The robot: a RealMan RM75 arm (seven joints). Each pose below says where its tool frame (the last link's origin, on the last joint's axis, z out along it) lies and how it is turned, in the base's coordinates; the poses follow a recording.
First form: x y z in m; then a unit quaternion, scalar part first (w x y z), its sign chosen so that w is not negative.
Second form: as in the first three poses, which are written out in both.
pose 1, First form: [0.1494, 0.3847, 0.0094, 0.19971, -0.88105, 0.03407, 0.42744]
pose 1, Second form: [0.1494, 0.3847, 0.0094, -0.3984, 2.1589, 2.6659]
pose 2, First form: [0.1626, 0.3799, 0.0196, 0.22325, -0.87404, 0.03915, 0.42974]
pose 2, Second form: [0.1626, 0.3799, 0.0196, -0.4344, 2.1305, 2.6177]
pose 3, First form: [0.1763, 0.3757, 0.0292, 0.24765, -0.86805, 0.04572, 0.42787]
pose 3, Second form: [0.1763, 0.3757, 0.0292, -0.4721, 2.1074, 2.5643]
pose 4, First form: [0.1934, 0.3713, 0.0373, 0.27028, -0.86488, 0.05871, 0.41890]
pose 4, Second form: [0.1934, 0.3713, 0.0373, -0.5052, 2.0978, 2.5008]
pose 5, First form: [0.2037, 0.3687, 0.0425, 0.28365, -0.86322, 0.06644, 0.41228]
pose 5, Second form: [0.2037, 0.3687, 0.0425, -0.5258, 2.0934, 2.4621]
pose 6, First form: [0.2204, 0.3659, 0.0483, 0.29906, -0.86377, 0.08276, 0.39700]
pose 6, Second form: [0.2204, 0.3659, 0.0483, -0.5501, 2.1012, 2.4005]
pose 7, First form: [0.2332, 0.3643, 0.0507, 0.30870, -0.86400, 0.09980, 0.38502]
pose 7, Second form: [0.2332, 0.3643, 0.0507, -0.5608, 2.1094, 2.3508]
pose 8, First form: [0.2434, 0.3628, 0.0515, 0.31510, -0.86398, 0.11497, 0.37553]
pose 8, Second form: [0.2434, 0.3628, 0.0515, -0.5658, 2.1169, 2.3112]
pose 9, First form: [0.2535, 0.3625, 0.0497, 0.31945, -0.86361, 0.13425, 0.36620]
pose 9, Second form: [0.2535, 0.3625, 0.0497, -0.5631, 2.1267, 2.2701]
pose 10, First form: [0.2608, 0.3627, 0.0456, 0.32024, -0.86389, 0.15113, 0.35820]
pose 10, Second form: [0.2608, 0.3627, 0.0456, -0.5563, 2.1392, 2.2389]
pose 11, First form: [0.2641, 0.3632, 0.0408, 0.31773, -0.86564, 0.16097, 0.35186]
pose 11, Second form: [0.2641, 0.3632, 0.0408, -0.5506, 2.1537, 2.2233]
